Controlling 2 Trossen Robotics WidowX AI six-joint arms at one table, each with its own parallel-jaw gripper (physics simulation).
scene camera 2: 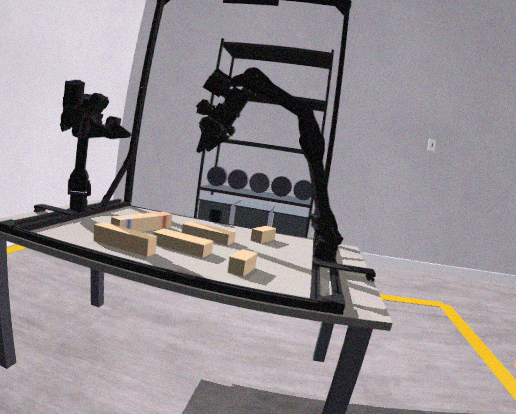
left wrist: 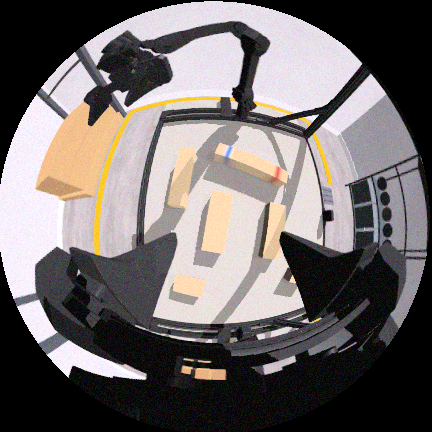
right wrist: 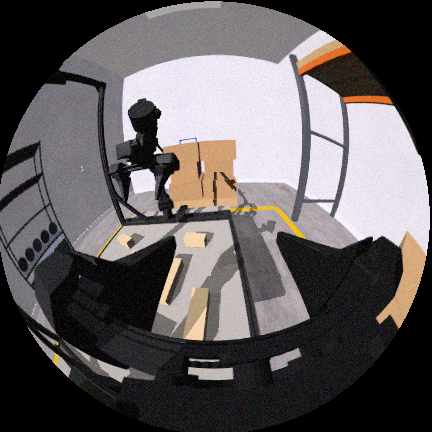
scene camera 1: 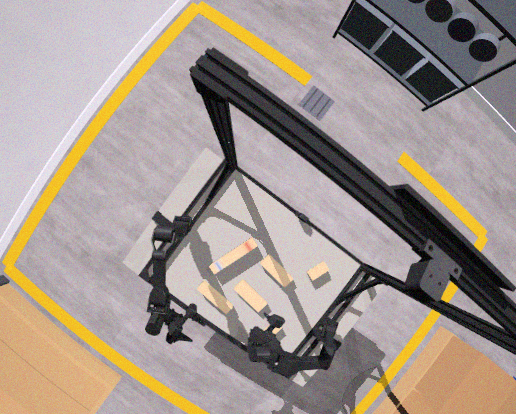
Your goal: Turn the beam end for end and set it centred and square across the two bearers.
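Where they show: left gripper, fingertip midpoint: (scene camera 2: 202,151) (left wrist: 229,237) (right wrist: 139,200) (scene camera 1: 257,321); right gripper, fingertip midpoint: (scene camera 2: 121,135) (left wrist: 104,115) (right wrist: 227,239) (scene camera 1: 198,333); left arm's base, origin of the base link: (scene camera 2: 324,259) (left wrist: 242,330) (right wrist: 168,217) (scene camera 1: 326,323); right arm's base, origin of the base link: (scene camera 2: 77,210) (left wrist: 241,113) (scene camera 1: 186,221).
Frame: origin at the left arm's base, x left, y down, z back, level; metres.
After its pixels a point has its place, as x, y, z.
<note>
The beam (scene camera 1: 233,255) @(-0.012, -0.030, -0.626) (scene camera 2: 142,221) @(0.023, -0.017, -0.610) (left wrist: 251,163) @(0.002, -0.031, -0.613) is a long wooden bar with a blue band near one end and a red band near the other. Three long plain blocks lie apart from it: one (scene camera 1: 215,297) @(0.215, -0.031, -0.570) (scene camera 2: 125,239) @(0.248, -0.013, -0.550) (left wrist: 181,178) @(0.218, -0.031, -0.551), a middle one (scene camera 1: 251,295) @(0.102, -0.019, -0.429) (scene camera 2: 183,242) @(0.143, -0.010, -0.412) (left wrist: 217,222) @(0.109, -0.019, -0.424) and another (scene camera 1: 276,271) @(-0.073, -0.019, -0.403) (scene camera 2: 208,233) @(-0.041, -0.006, -0.390) (left wrist: 274,230) @(-0.070, -0.019, -0.401). Which are the bearers I cannot tell. My left gripper (scene camera 2: 215,142) (left wrist: 229,237) @(0.112, -0.274, -0.398) is open and empty, high above the table. My right gripper (scene camera 1: 184,325) (scene camera 2: 125,131) @(0.296, -0.295, -0.566) (right wrist: 227,239) @(0.296, -0.295, -0.566) is open and empty, raised beyond the table's lower-left edge in scene camera 1.
Two short blocks lie apart: one (scene camera 1: 318,272) @(-0.195, -0.025, -0.225) (scene camera 2: 263,234) @(-0.150, -0.013, -0.220) and another (scene camera 2: 243,262) @(0.241, -0.018, -0.215) (left wrist: 188,285) @(0.191, -0.025, -0.233), largely hidden under the left arm in scene camera 1. A black frame (scene camera 1: 300,125) @(-0.369, -1.015, -0.738) rises over the table. Large cartons (right wrist: 217,170) stand beyond it.
</note>
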